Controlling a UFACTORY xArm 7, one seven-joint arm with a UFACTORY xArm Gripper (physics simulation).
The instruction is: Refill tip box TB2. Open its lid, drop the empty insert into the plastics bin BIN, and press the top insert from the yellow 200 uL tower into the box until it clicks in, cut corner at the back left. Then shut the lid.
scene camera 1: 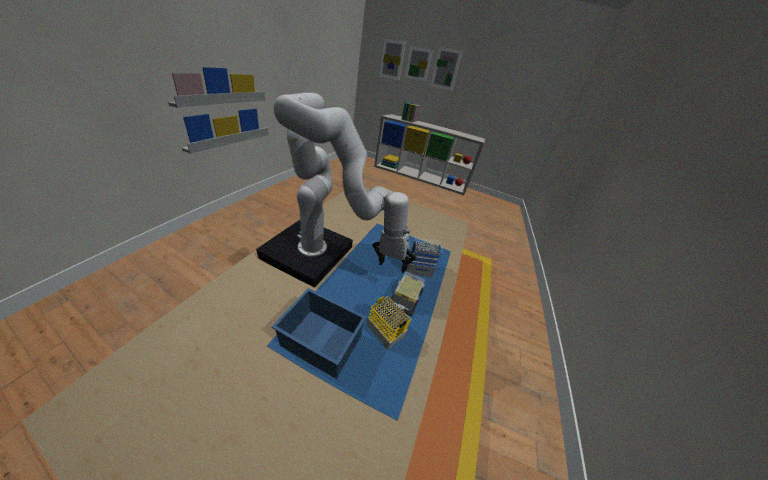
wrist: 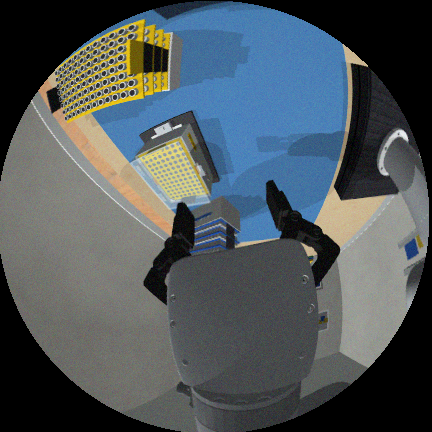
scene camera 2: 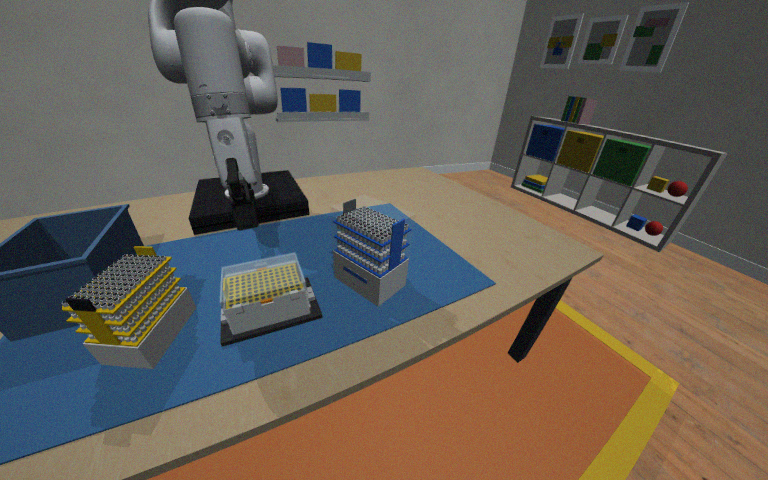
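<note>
Tip box TB2 [scene camera 1: 408, 288] [scene camera 2: 269, 313] [wrist: 175, 170] is a pale box on a black base plate [scene camera 2: 314, 310], between the two towers. Its clear lid [scene camera 2: 260, 262] [wrist: 192, 204] appears to be down over a yellow insert with empty holes. The yellow tower [scene camera 1: 389, 319] [scene camera 2: 127, 300] [wrist: 105, 70] holds several stacked tip inserts beside the box. The blue bin BIN [scene camera 1: 304, 352] [scene camera 2: 45, 297] is open-topped; its inside is partly hidden in scene camera 2. My gripper [scene camera 1: 393, 264] [scene camera 2: 246, 217] [wrist: 226, 199] is open and empty, raised above the mat on the robot's side of the box.
A blue tower [scene camera 1: 424, 257] [scene camera 2: 370, 246] [wrist: 215, 232] of stacked tip inserts stands on the blue mat [scene camera 1: 353, 283] [scene camera 2: 447, 277] [wrist: 295, 65], on the other side of TB2 from the yellow tower. The robot's black base [scene camera 1: 288, 263] [scene camera 2: 203, 212] [wrist: 365, 170] stands beside the mat.
</note>
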